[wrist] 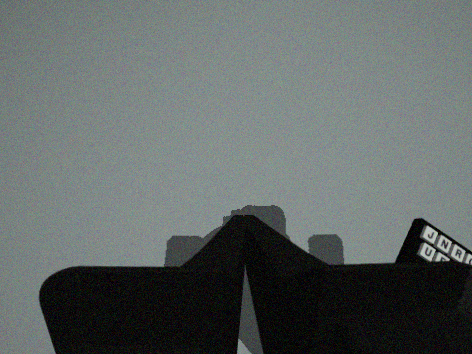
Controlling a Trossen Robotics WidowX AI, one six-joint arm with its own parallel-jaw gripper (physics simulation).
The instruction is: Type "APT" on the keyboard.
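Places are measured from the arm's base along level axes (x up, y left, z back), in metres.
Pixels of known places: gripper, fingertip midpoint: [243, 225].
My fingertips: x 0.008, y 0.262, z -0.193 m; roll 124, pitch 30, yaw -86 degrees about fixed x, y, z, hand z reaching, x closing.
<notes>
Behind a point stands the place of what it marks.
The black keyboard [409, 246] @[y 0.080, x -0.152, z -0.282 m] shows in part at the right edge of the wrist view, tilted, with its corner pointing up. White keys with J, N, R and U can be read on it; the rest is hidden behind the right finger or cut off by the frame. The A, P and T keys do not show. My gripper [243, 225] @[y 0.261, x 0.008, z -0.193 m] is shut and empty, its fingertips touching, with a thin gap below them. The tips are to the left of the keyboard, over the grey table top.
The grey table top [225, 110] @[y 0.334, x -0.162, z -0.319 m] fills the area beyond the fingers. A dark blocky shadow [326, 248] @[y 0.159, x -0.162, z -0.236 m] of the gripper lies on it around the fingertips.
</notes>
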